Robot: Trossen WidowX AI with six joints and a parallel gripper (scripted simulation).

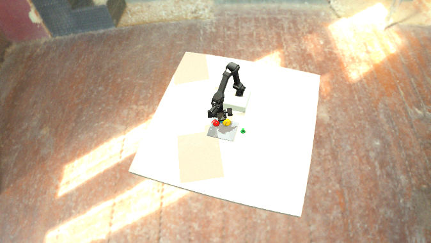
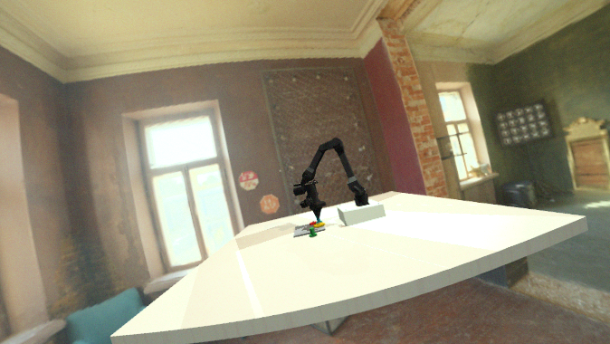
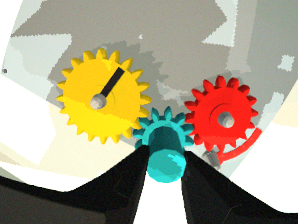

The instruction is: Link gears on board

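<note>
The teal gear lies 1 cm below my gripper tip. The rest, counted from my gripper tip: red arrow (6 cm to the right, 3 cm below, 1 cm ahead); then green gear (19 cm to the left, 6 cm ahead, 3 cm below); then red gear (3 cm to the right, 3 cm below, 3 cm ahead).
</note>
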